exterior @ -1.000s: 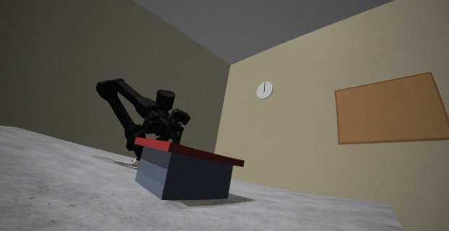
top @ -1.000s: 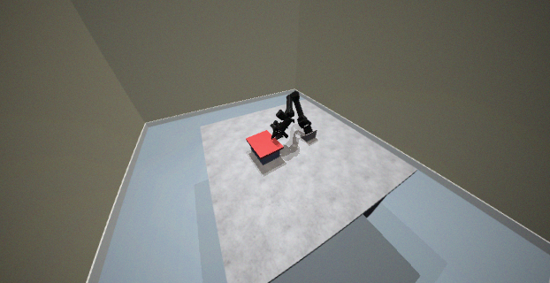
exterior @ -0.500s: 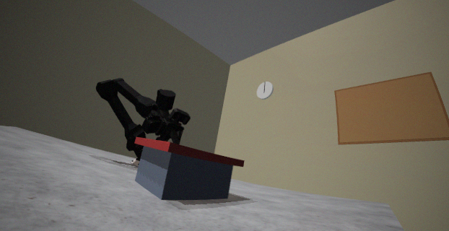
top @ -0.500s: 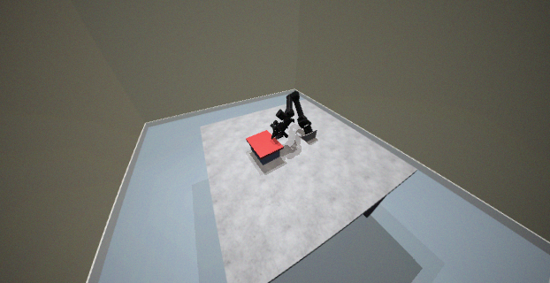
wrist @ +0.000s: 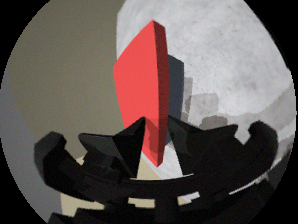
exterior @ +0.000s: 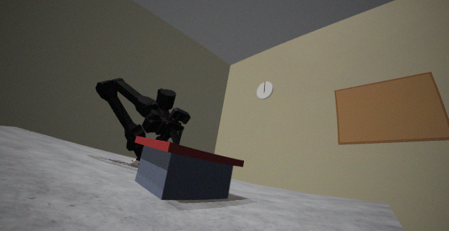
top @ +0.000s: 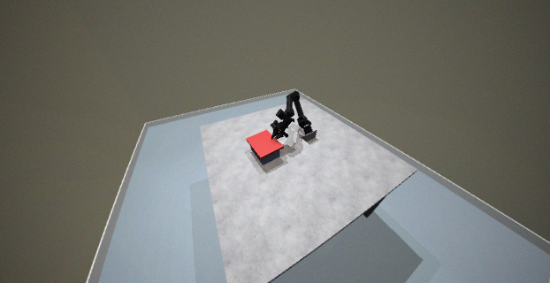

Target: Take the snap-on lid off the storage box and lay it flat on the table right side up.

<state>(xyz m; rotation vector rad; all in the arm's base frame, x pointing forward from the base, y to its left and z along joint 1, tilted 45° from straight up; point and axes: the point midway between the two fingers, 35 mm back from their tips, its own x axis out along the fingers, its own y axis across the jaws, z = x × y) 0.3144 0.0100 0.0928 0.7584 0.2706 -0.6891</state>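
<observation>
My gripper tip is now 8 cm short of the lid. Also, from my gripper tip: dark blue storage box (8 cm ahead, 5 cm below).
</observation>
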